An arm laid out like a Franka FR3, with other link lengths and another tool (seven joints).
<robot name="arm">
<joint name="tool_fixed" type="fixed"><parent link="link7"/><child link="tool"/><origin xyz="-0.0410 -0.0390 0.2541" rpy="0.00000 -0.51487 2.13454"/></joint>
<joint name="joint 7" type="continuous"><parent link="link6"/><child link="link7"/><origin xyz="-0.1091 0.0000 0.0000" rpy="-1.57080 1.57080 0.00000"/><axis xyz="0 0 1"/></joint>
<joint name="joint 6" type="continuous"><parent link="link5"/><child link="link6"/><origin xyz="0.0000 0.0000 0.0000" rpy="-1.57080 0.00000 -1.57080"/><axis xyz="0 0 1"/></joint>
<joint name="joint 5" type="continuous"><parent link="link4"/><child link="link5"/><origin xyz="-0.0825 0.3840 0.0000" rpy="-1.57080 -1.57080 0.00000"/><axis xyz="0 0 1"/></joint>
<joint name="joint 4" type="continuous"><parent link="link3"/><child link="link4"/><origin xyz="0.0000 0.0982 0.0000" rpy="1.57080 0.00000 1.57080"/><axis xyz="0 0 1"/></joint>
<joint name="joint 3" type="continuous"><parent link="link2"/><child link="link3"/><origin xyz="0.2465 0.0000 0.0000" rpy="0.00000 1.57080 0.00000"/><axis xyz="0 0 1"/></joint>
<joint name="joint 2" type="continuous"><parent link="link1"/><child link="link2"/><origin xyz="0.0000 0.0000 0.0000" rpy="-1.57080 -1.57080 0.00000"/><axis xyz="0 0 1"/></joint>
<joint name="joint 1" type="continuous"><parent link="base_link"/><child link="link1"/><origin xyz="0.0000 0.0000 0.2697"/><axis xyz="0 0 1"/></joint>
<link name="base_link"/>
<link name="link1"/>
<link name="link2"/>
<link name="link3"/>
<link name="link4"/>
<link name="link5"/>
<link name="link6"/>
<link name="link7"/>
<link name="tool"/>
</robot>
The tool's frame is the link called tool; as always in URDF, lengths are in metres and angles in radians. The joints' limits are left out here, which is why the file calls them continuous.
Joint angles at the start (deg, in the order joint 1, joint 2, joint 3, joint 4, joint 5, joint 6, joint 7): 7.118 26.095 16.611 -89.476 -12.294 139.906 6.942
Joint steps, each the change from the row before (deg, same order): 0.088 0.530 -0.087 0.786 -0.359 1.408 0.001; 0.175 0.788 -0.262 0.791 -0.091 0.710 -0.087; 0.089 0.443 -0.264 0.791 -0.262 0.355 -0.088; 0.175 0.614 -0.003 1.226 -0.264 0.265 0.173; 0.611 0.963 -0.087 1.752 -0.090 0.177 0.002; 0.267 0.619 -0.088 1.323 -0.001 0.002 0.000; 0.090 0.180 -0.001 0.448 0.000 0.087 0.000; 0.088 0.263 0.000 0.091 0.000 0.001 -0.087; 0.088 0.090 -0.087 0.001 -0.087 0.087 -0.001; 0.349 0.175 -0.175 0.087 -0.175 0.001 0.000; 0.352 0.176 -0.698 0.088 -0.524 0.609 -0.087; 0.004 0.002 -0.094 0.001 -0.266 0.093 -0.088; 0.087 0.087 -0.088 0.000 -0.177 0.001 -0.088
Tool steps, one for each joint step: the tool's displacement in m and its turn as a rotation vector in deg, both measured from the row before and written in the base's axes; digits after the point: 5 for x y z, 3 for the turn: 0.00749 0.00240 0.00511 0.536 -1.590 0.158; 0.00501 0.00044 -0.00060 0.286 -0.640 0.007; 0.00505 -0.00151 0.00294 0.017 -0.735 -0.036; 0.00493 0.00281 0.00491 0.349 -0.831 -0.012; 0.00486 0.00751 0.00505 0.482 -0.854 0.349; 0.00420 0.00274 0.00477 0.363 -0.609 0.012; 0.00156 0.00141 0.00233 0.181 -0.310 0.035; -0.00028 0.00108 -0.00261 -0.048 0.160 0.150; 0.00015 0.00011 -0.00097 -0.091 -0.031 0.053; -0.00056 0.00220 -0.00158 -0.229 0.008 0.251; 0.00355 -0.00344 0.00008 -0.549 -0.727 0.065; 0.00093 -0.00130 0.00042 -0.272 -0.209 0.107; 0.00008 -0.00020 -0.00111 -0.251 -0.007 0.153
